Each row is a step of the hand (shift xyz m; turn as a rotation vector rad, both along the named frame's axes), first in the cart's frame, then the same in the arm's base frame.
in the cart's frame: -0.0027 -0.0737 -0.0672 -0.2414 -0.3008 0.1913
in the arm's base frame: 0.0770 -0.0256 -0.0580 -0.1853 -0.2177 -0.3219
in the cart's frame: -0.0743 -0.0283 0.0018 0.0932 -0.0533 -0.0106
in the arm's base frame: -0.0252 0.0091 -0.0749 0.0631 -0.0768 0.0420
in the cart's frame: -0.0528 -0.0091 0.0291 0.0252 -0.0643 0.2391
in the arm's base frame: -0.0450 0.0024 -0.0411 -0.1785 -0.1699 0.0344
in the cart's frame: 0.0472 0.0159 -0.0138 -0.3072 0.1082 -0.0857
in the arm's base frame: 0.0275 -0.0016 0.0437 -0.0851 0.2555 -0.2022
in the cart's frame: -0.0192 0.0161 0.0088 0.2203 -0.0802 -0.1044
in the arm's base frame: -0.0201 0.0168 -0.0044 0.2052 -0.1097 0.1084
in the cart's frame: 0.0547 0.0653 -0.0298 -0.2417 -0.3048 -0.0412
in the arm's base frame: 0.0311 0.0409 0.0742 0.0166 -0.1147 -0.3736
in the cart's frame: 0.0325 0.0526 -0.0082 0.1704 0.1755 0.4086
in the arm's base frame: 0.0065 0.0307 0.0539 -0.3291 -0.1228 0.3215
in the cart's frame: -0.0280 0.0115 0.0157 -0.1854 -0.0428 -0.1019
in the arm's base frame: -0.0285 0.0138 -0.0125 0.0215 0.0929 -0.1937
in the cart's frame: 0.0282 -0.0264 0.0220 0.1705 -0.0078 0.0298
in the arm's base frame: 0.0001 -0.0427 0.0123 0.0484 -0.0930 0.1379
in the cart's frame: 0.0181 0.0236 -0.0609 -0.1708 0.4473 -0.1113
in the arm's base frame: 0.0539 0.0384 0.0149 -0.0979 0.4727 0.0926
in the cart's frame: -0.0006 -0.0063 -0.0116 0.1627 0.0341 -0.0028
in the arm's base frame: 0.0115 0.0006 -0.0065 0.0618 -0.0421 0.1485
